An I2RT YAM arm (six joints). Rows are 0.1 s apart.
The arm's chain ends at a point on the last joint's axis. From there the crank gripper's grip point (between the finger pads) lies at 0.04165 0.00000 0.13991 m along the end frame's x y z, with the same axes.
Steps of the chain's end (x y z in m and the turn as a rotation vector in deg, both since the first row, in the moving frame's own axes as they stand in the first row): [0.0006, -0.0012, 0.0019, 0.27, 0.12, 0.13]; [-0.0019, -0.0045, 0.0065, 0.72, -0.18, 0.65]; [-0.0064, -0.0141, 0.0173, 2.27, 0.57, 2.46]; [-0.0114, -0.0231, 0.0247, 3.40, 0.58, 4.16]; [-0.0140, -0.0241, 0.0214, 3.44, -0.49, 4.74]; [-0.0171, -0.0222, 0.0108, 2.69, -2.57, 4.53]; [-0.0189, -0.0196, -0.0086, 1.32, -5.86, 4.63]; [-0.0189, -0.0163, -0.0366, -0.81, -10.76, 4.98]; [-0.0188, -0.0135, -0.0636, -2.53, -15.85, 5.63]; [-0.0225, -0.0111, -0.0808, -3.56, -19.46, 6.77]
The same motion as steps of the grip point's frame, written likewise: [0.0009, -0.0018, 0.0018, 0.27, 0.12, 0.13]; [-0.0023, -0.0058, 0.0066, 0.72, -0.18, 0.65]; [-0.0049, -0.0178, 0.0168, 2.27, 0.57, 2.46]; [-0.0098, -0.0283, 0.0241, 3.40, 0.58, 4.16]; [-0.0150, -0.0291, 0.0216, 3.44, -0.49, 4.74]; [-0.0233, -0.0258, 0.0124, 2.69, -2.57, 4.53]; [-0.0334, -0.0201, -0.0051, 1.32, -5.86, 4.63]; [-0.0460, -0.0118, -0.0313, -0.81, -10.76, 4.98]; [-0.0590, -0.0050, -0.0578, -2.53, -15.85, 5.63]; [-0.0721, -0.0001, -0.0754, -3.56, -19.46, 6.77]
